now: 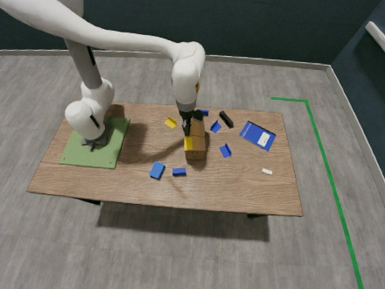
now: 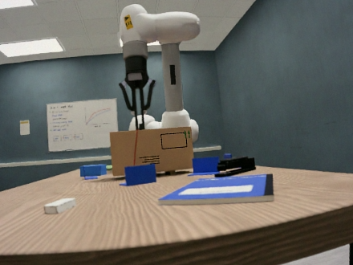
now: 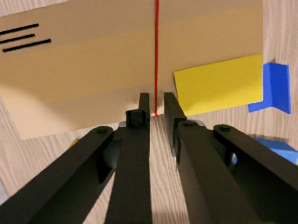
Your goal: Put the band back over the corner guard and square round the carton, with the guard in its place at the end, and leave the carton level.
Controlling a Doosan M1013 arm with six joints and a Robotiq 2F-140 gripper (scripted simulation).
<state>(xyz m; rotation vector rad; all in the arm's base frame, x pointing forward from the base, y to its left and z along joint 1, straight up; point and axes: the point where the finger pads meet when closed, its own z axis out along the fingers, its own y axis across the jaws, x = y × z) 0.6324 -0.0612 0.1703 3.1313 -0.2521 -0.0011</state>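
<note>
Now: the brown carton 11 cm below my hand, 4 cm ahead of it and 2 cm to the left of it. From my hand the other things lie so: white eraser (50 cm ahead, 18 cm below, 17 cm to the right).
</note>
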